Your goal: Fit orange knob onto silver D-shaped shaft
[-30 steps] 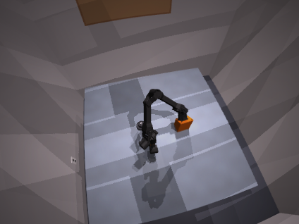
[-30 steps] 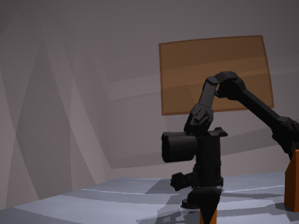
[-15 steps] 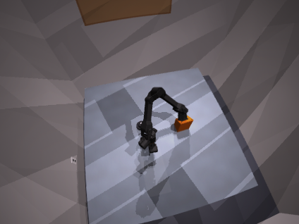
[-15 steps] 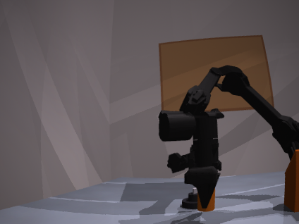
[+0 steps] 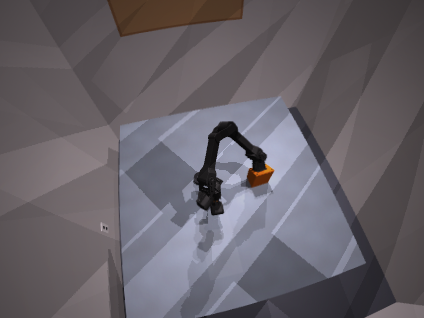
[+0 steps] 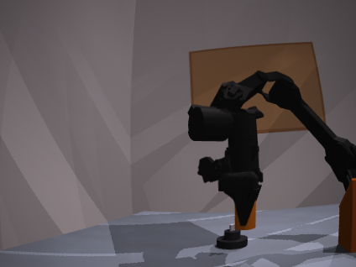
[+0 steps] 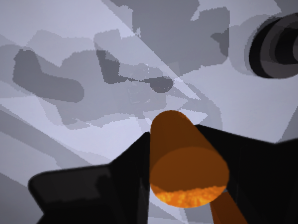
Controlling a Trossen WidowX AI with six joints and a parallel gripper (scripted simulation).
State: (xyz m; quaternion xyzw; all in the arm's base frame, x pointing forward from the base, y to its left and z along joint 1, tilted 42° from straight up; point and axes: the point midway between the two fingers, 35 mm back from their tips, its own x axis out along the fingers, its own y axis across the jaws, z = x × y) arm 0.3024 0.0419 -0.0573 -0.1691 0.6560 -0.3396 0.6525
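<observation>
Now: the pedestal 1 cm ahead of my gripper tip, 20 cm to the right of it and 7 cm below it. Also, from my gripper tip: orange knob: 3 cm above.
</observation>
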